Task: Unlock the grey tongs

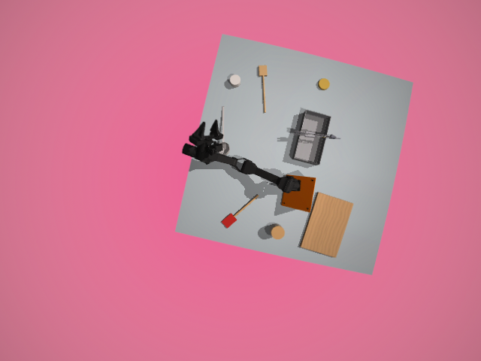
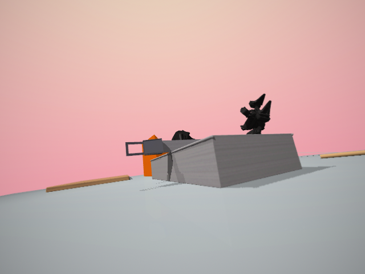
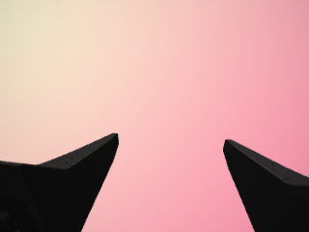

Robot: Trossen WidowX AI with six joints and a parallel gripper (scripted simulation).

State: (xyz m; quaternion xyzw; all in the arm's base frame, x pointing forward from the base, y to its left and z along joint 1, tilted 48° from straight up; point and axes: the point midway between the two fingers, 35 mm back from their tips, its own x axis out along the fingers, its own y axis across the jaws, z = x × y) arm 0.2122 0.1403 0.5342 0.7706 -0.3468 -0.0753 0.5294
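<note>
My gripper tip is 57 cm to the left of the grey roasting tin, 30 cm above it and 4 cm short of it. The rest, counted from my gripper tip: red spatula: 46 cm behind, 32 cm below, 16 cm to the right; white cylinder: 35 cm ahead, 31 cm below, 7 cm to the right; yellow lock tab: 63 cm to the right, 26 cm below, 4 cm ahead.
</note>
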